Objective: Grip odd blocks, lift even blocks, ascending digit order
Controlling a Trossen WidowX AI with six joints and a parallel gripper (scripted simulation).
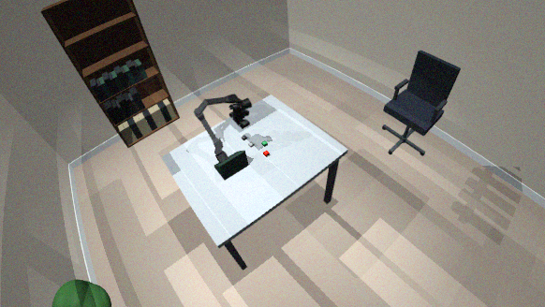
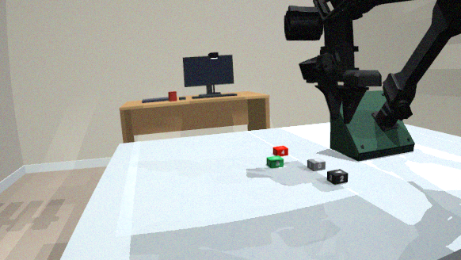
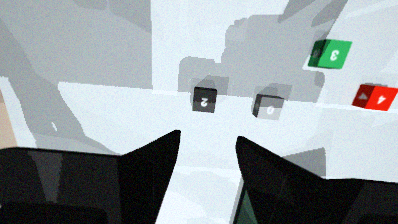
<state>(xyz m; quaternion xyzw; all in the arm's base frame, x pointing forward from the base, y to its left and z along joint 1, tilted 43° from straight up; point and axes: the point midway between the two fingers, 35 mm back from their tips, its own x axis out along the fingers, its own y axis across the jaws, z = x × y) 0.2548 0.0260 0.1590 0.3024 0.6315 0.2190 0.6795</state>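
My gripper tip is now 70 mm short of the green block marked 3, 160 mm to the left of it and 110 mm above it. The rest, counted from my gripper tip: grey block marked 0: 90 mm to the right, 110 mm below; black block marked 2: 110 mm below; red block marked 4: 10 mm ahead, 240 mm to the right, 110 mm below.
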